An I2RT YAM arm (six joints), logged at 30 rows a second.
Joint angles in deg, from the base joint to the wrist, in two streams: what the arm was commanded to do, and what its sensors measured. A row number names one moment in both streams.
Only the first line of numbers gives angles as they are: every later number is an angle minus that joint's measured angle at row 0.
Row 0, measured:
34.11 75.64 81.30 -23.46 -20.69 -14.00
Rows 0 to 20, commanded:
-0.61 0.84 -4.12 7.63 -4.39 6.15
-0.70 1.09 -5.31 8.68 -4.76 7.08
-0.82 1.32 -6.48 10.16 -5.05 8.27
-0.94 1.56 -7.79 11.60 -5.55 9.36
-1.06 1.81 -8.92 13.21 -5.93 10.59
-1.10 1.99 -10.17 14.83 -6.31 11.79
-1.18 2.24 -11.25 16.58 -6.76 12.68
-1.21 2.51 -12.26 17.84 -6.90 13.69
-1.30 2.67 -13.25 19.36 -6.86 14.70
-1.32 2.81 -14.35 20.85 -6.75 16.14
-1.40 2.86 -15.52 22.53 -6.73 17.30
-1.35 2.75 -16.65 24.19 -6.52 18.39
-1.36 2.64 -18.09 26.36 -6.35 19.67
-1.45 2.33 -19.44 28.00 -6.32 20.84
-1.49 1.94 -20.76 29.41 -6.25 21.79
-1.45 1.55 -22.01 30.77 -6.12 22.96
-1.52 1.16 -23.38 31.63 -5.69 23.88
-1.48 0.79 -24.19 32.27 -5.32 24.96
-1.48 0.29 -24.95 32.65 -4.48 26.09
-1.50 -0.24 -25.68 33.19 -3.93 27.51
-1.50 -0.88 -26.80 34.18 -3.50 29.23
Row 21, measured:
-1.25 2.97 -24.42 25.88 -5.27 22.01
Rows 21 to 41, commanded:
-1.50 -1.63 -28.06 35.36 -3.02 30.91
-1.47 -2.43 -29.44 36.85 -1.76 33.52
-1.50 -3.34 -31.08 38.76 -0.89 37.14
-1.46 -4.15 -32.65 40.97 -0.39 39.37
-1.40 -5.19 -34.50 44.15 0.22 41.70
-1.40 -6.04 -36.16 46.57 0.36 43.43
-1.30 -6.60 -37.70 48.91 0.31 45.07
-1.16 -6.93 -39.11 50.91 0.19 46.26
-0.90 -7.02 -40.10 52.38 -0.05 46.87
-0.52 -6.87 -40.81 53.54 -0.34 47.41
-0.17 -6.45 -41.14 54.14 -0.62 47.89
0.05 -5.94 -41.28 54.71 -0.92 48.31
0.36 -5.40 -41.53 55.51 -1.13 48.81
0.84 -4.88 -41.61 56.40 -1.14 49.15
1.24 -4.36 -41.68 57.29 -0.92 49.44
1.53 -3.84 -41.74 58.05 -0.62 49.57
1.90 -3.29 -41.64 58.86 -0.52 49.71
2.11 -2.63 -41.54 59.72 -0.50 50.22
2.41 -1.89 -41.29 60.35 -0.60 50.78
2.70 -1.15 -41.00 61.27 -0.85 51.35
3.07 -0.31 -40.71 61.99 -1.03 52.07
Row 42, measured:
1.96 -2.34 -41.84 54.46 -1.24 48.76
